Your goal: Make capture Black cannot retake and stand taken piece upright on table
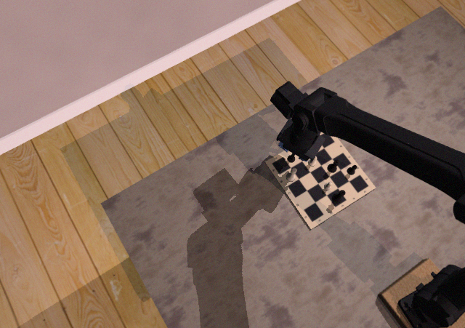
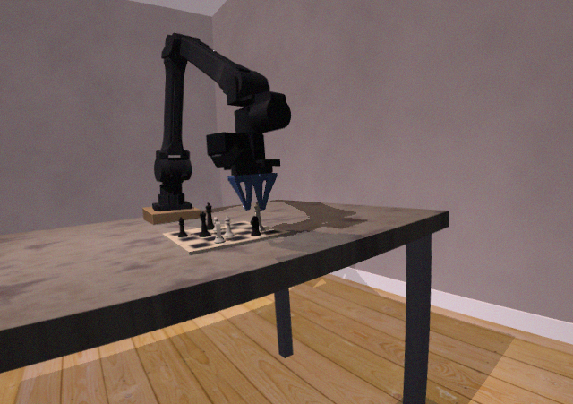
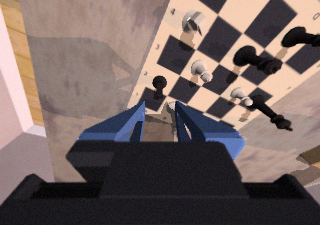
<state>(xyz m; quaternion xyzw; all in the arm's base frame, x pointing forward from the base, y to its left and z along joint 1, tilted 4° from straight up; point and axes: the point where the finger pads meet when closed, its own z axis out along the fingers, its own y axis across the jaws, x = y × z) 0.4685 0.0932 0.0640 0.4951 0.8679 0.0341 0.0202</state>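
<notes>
My hand is 40 mm past the tall white piece, 30 mm above it and 20 mm to the right of it. From my hand the other things lie so: black piece: 90 mm to the right, 70 mm behind, 30 mm below; chessboard: 70 mm behind, 60 mm below, 50 mm to the right.
</notes>
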